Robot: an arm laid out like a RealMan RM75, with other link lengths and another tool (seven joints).
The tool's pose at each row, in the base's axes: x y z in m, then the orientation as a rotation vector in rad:
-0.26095, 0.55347, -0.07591, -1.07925, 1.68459, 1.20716
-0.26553, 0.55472, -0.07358, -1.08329, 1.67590, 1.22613
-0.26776, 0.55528, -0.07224, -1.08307, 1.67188, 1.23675
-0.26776, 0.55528, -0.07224, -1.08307, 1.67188, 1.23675
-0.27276, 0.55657, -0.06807, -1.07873, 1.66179, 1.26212
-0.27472, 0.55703, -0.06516, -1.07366, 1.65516, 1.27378
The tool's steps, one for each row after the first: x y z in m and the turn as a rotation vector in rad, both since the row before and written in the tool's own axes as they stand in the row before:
-0.00087, 0.00521, 0.00011, -0.01615, -0.00477, 0.00279
-0.00060, 0.00259, 0.00000, -0.00780, -0.00358, 0.00296
0.00000, 0.00000, 0.00000, 0.00000, 0.00000, 0.00000
-0.00241, 0.00618, -0.00017, -0.01702, -0.01106, 0.00819
-0.00209, 0.00283, -0.00033, -0.00679, -0.00821, 0.00366

